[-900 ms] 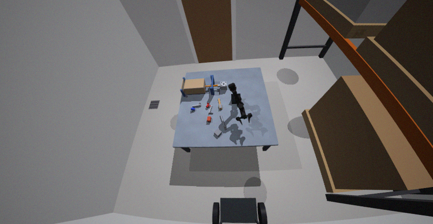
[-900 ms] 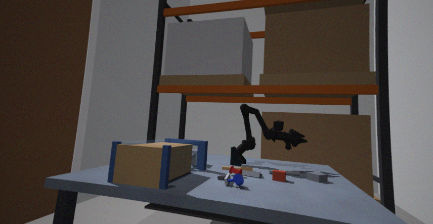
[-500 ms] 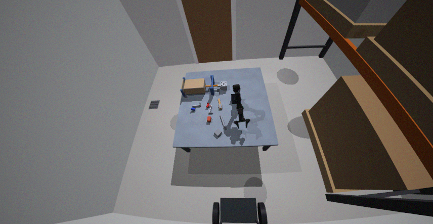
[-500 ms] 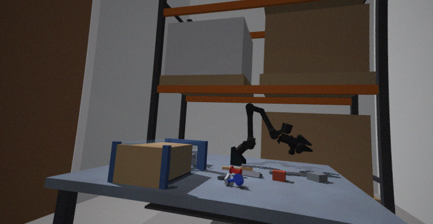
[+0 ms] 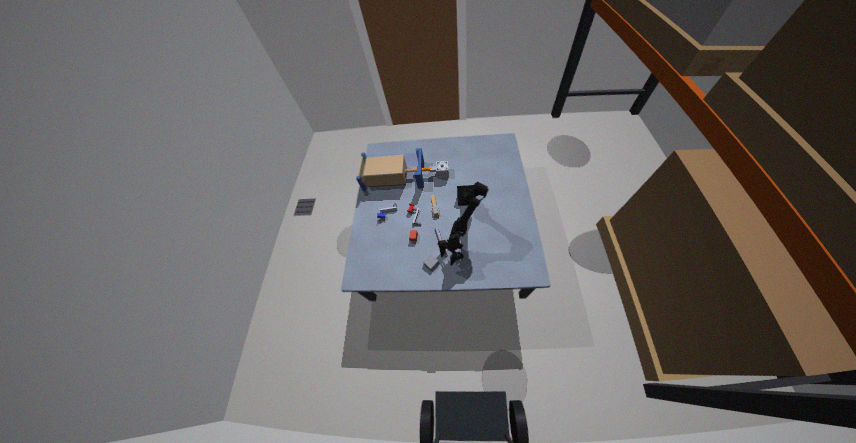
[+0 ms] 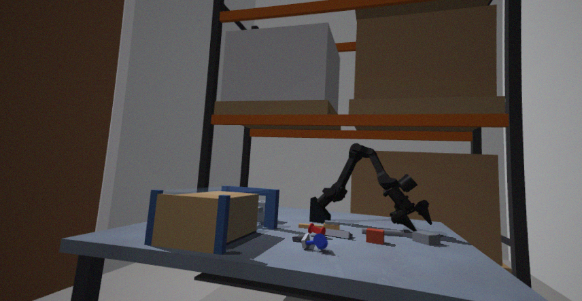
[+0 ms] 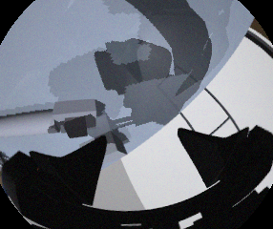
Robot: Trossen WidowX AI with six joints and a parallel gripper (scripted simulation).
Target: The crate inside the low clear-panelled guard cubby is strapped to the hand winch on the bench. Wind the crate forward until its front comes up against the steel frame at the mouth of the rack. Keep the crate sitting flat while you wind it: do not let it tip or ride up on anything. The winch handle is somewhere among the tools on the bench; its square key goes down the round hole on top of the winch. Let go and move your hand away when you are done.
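My gripper tip is now 100 mm short of the grey block, 10 mm to the left of it and 20 mm above it. The rest, counted from my gripper tip: winch handle (190 mm ahead, 380 mm to the right, 20 mm below); wood-handled tool (50 mm ahead, 430 mm to the right, 20 mm below); red knob (210 mm ahead, 420 mm to the right, 20 mm below).
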